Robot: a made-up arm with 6 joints. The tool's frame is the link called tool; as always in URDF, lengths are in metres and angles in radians.
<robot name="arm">
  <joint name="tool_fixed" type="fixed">
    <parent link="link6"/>
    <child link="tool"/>
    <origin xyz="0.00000 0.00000 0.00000" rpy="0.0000 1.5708 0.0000"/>
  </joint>
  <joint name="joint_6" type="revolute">
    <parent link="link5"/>
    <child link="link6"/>
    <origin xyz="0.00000 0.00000 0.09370" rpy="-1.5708 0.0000 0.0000"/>
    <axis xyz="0 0 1"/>
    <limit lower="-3.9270" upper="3.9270" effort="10" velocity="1.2"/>
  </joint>
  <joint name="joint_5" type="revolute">
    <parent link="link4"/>
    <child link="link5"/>
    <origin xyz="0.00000 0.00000 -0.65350" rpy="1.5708 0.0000 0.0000"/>
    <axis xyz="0 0 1"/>
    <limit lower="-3.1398" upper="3.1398" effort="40" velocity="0.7"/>
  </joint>
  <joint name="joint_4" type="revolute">
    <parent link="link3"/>
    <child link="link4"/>
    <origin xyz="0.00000 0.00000 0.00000" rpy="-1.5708 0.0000 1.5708"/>
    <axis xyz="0 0 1"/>
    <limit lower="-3.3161" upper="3.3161" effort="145" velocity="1.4"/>
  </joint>
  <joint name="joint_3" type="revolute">
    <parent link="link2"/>
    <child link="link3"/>
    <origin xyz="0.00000 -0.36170 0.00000" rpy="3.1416 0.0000 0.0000"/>
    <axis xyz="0 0 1"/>
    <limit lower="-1.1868" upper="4.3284" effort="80" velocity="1"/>
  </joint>
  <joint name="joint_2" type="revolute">
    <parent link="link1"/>
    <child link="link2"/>
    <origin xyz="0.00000 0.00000 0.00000" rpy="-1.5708 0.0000 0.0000"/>
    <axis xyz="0 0 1"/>
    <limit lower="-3.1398" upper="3.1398" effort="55" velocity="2"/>
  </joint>
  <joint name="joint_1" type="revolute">
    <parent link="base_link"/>
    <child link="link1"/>
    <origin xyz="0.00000 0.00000 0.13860"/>
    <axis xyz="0 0 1"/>
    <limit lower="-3.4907" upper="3.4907" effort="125" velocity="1.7"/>
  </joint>
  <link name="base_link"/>
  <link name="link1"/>
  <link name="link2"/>
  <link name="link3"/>
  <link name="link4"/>
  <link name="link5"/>
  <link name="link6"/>
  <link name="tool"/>
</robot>
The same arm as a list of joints. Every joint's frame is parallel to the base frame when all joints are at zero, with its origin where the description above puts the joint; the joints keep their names.
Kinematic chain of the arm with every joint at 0, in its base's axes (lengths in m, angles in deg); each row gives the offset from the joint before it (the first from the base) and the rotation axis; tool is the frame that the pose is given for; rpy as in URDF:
joint_1: xyz 0 0 0.1386 axis +z
joint_2: xyz 0 0 0 axis +y
joint_3: xyz 0 0 0.3617 axis -y
joint_4: xyz 0 0 0 axis -x
joint_5: xyz 0.6535 0 0 axis -y
joint_6: xyz 0 -0.0937 0 axis -x
tool: xyz 0 0 0 rpy 0 0 0
Joint limits (deg, base to tool): -200..200 -179.9..179.9 -68..248 -190..190 -179.9..179.9 -225..225

